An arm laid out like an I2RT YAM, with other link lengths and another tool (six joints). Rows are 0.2 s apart.
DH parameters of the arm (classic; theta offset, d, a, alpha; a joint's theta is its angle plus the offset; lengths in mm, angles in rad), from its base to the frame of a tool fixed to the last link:
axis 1: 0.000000 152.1 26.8 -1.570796
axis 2: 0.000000 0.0 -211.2 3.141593
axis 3: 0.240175 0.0 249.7 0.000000
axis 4: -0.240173 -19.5 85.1 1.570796
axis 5: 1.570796 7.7 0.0 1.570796
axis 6: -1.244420 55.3 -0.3 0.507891
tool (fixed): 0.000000 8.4 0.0 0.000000
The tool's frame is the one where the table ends.
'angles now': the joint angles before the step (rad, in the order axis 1, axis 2, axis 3, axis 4, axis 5, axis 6). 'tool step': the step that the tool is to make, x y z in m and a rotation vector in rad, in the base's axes. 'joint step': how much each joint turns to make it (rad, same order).
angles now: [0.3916, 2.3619, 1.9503, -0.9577, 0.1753, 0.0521]
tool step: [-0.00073, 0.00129, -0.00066, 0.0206, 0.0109, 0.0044]
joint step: [0.0000, 0.0011, -0.0001, -0.0011, -0.0236, 0.0003]
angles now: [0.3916, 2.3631, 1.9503, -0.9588, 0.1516, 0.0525]
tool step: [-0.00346, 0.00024, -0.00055, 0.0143, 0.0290, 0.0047]
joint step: [0.0000, -0.0001, 0.0000, -0.0214, -0.0247, -0.0001]
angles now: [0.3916, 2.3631, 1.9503, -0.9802, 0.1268, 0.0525]
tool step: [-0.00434, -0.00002, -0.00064, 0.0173, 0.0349, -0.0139]
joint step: [0.0000, -0.0001, -0.0004, -0.0274, -0.0267, 0.0186]
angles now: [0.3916, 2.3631, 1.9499, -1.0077, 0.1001, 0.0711]
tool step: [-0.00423, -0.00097, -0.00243, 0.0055, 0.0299, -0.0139]
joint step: [-0.0004, 0.0000, -0.0084, -0.0187, -0.0145, 0.0157]
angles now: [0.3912, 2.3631, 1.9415, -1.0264, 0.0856, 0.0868]
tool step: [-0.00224, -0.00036, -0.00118, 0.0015, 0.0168, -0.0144]
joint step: [0.0004, 0.0018, -0.0011, -0.0133, -0.0061, 0.0156]
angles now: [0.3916, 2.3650, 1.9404, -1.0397, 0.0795, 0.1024]
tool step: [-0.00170, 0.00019, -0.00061, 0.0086, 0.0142, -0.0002]
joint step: [0.0000, 0.0003, -0.0015, -0.0081, -0.0133, 0.0015]
